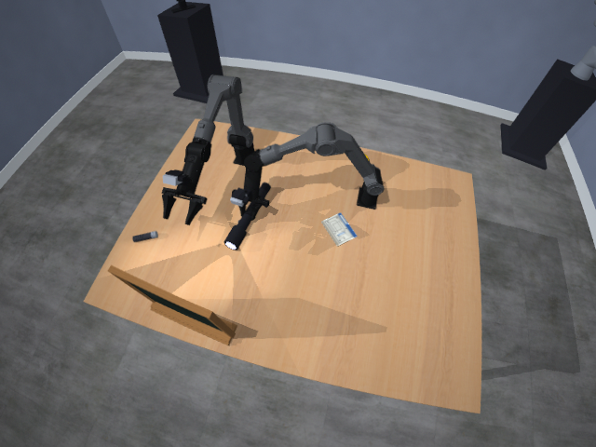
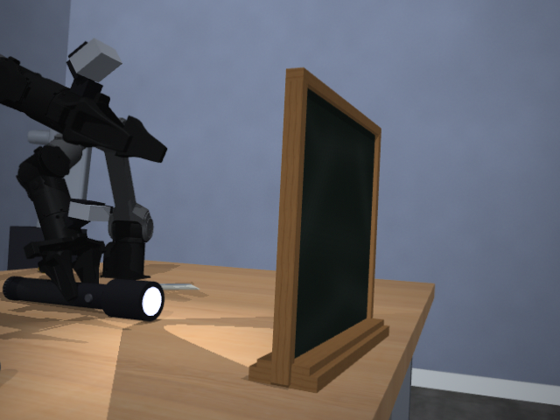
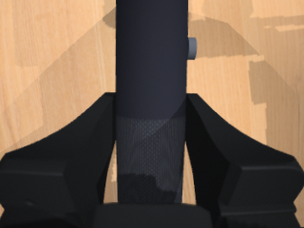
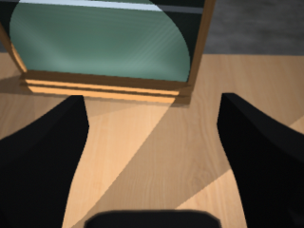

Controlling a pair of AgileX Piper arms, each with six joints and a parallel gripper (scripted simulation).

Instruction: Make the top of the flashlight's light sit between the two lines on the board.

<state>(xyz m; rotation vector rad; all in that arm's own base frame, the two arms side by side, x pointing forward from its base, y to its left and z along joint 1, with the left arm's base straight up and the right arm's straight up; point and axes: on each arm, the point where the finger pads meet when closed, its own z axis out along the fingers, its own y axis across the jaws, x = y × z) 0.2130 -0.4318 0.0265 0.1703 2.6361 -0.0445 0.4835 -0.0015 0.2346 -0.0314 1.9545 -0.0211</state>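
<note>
Now: the wood-framed board 21 cm ahead of my right hand, 11 cm to the left of it and 8 cm below it. Round my right hand: booklet: 44 cm to the left, 30 cm behind, 23 cm below.
</note>
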